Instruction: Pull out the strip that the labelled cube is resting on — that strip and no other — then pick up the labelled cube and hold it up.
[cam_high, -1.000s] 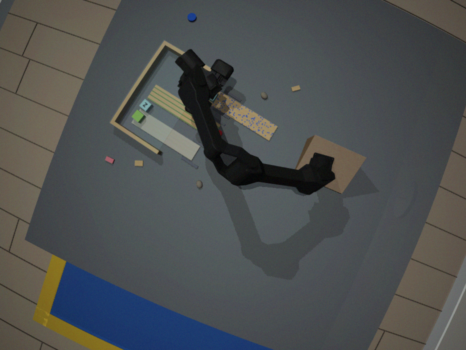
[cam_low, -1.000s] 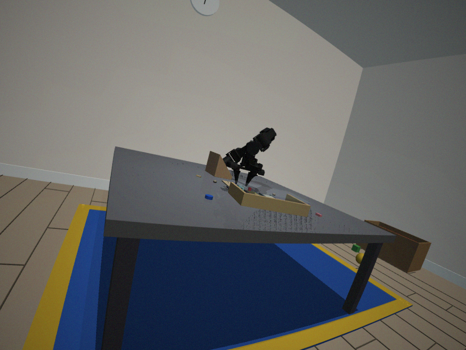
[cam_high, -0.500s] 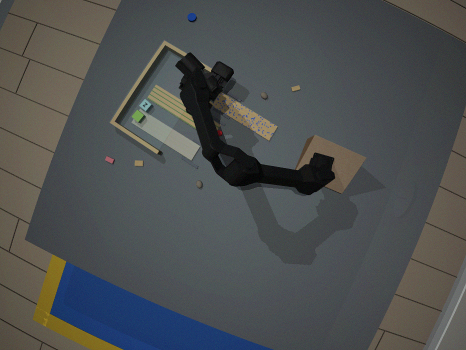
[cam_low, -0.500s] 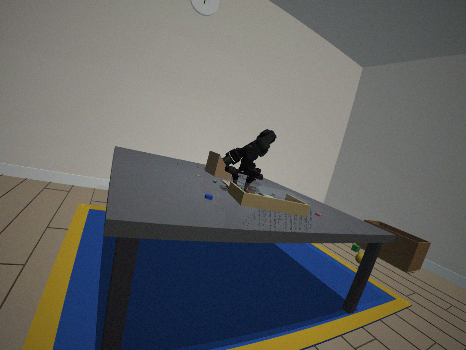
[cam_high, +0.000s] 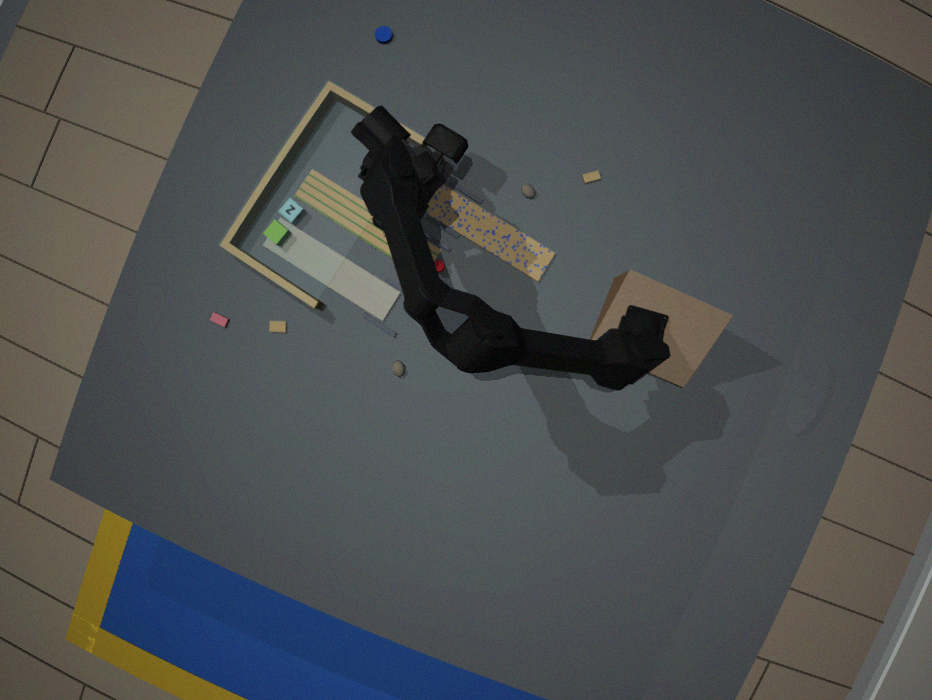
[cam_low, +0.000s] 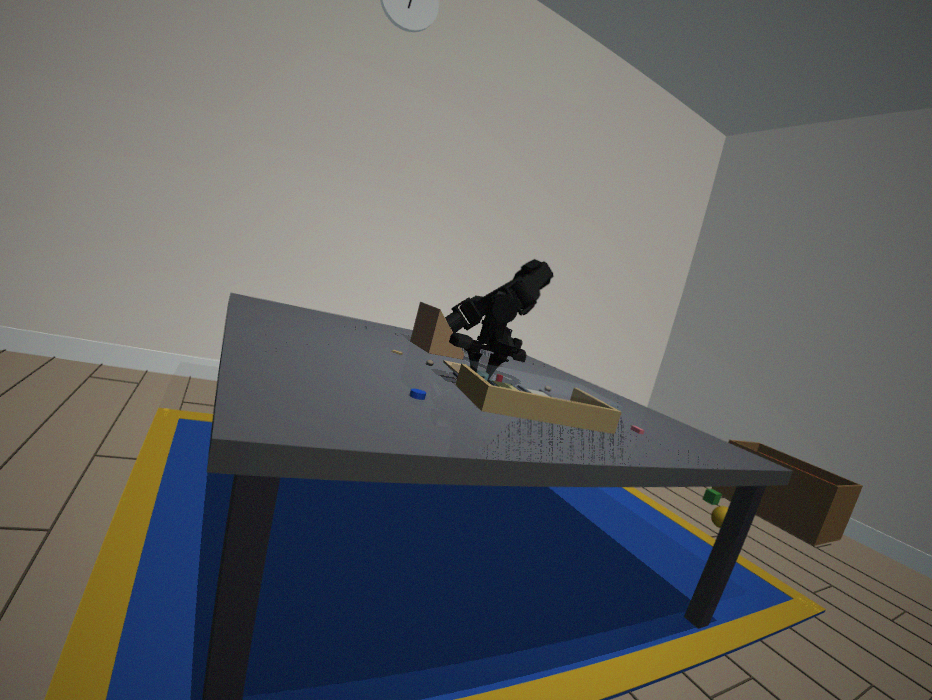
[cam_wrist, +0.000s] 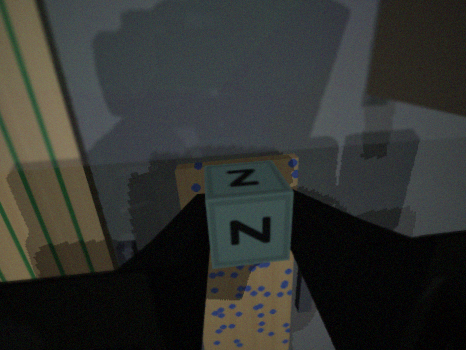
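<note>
My gripper tip is now 11 cm past the dotted strip, 3 cm to the right of it and 1 cm above it. Round my gripper tip: blue disc 25 cm to the right, 15 cm ahead, 1 cm below; then red cylinder 11 cm to the left, 6 cm behind.
</note>
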